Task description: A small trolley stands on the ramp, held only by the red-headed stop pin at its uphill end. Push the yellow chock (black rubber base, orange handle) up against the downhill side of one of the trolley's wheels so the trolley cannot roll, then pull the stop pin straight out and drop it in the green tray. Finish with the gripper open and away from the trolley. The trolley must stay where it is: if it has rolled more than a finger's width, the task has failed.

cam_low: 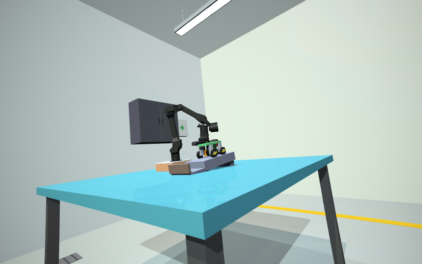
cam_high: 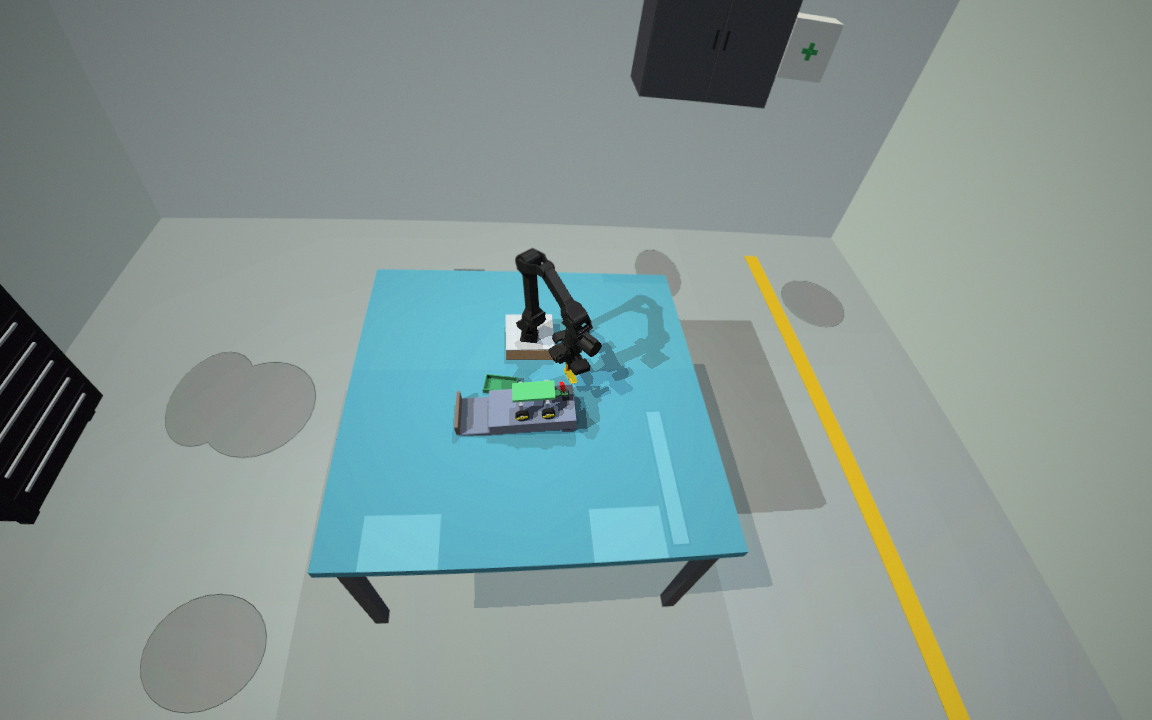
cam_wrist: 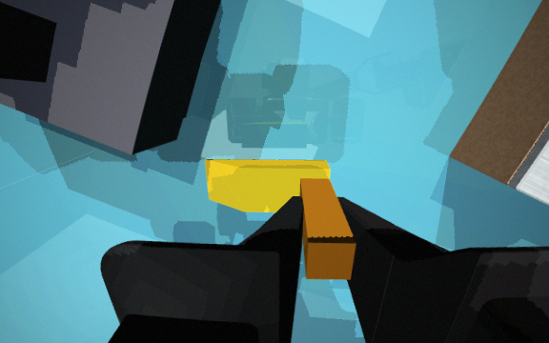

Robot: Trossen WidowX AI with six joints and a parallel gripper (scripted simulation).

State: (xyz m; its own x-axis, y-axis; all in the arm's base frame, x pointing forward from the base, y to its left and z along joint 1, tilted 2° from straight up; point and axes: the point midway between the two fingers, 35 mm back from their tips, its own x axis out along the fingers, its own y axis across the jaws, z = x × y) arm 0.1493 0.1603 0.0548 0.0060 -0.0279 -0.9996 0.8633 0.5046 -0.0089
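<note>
My gripper tip is 17 cm short of the green-topped trolley, 10 cm to the left of it and 3 cm below it. Also, from my gripper tip: grey ramp 18 cm ahead, 11 cm to the right, 4 cm below; yellow chock 2 cm ahead, 1 cm to the left, 1 cm below; red-headed stop pin 14 cm ahead, 4 cm above, 1 cm to the right.
</note>
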